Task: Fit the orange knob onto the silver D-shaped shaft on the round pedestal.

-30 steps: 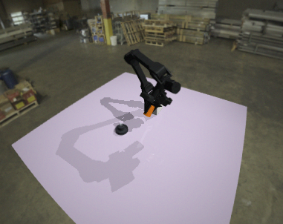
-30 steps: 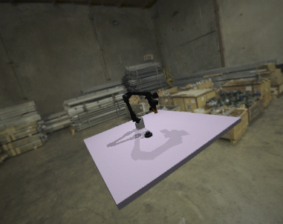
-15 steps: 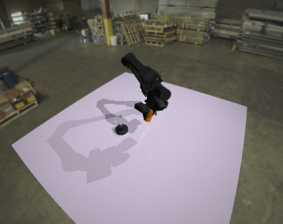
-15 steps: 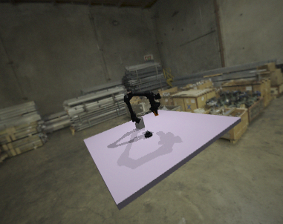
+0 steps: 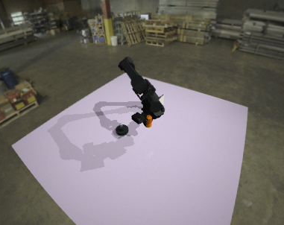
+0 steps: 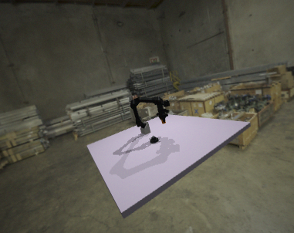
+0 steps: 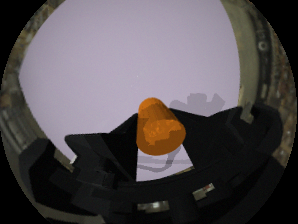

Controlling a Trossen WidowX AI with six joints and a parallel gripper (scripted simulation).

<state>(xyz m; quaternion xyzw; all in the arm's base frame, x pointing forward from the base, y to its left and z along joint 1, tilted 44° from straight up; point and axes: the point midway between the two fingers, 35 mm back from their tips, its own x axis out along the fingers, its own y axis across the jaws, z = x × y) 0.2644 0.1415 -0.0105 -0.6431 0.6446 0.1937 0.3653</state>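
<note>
Now: gripper tip 40 mm short of the round pedestal, 180 mm to the left of it and 100 mm above it. Round my gripper tip: orange knob (30 mm above).
</note>
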